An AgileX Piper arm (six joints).
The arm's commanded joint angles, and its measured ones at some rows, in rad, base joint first. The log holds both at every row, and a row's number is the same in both.
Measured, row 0:
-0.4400, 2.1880, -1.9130, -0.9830, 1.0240, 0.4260
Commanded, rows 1 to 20:
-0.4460, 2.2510, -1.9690, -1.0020, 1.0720, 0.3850
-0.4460, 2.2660, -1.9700, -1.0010, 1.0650, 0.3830
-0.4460, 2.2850, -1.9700, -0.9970, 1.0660, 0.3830
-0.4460, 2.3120, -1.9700, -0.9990, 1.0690, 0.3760
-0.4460, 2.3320, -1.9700, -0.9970, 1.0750, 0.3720
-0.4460, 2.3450, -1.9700, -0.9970, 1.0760, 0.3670
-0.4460, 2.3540, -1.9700, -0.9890, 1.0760, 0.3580
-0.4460, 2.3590, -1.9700, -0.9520, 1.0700, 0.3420
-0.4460, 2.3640, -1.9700, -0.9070, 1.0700, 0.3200
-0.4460, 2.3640, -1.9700, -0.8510, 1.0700, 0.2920
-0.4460, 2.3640, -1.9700, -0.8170, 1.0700, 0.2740
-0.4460, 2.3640, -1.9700, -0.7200, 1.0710, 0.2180
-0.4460, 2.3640, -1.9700, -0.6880, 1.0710, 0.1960
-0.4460, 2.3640, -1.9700, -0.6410, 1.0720, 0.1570
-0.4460, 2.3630, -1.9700, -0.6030, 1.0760, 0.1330
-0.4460, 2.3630, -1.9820, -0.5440, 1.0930, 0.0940
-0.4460, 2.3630, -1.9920, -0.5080, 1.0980, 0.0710
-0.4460, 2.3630, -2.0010, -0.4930, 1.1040, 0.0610
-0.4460, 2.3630, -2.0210, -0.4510, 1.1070, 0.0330
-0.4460, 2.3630, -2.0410, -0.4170, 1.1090, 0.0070
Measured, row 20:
-0.4400, 2.3640, -2.0170, -0.4590, 1.0980, 0.0490
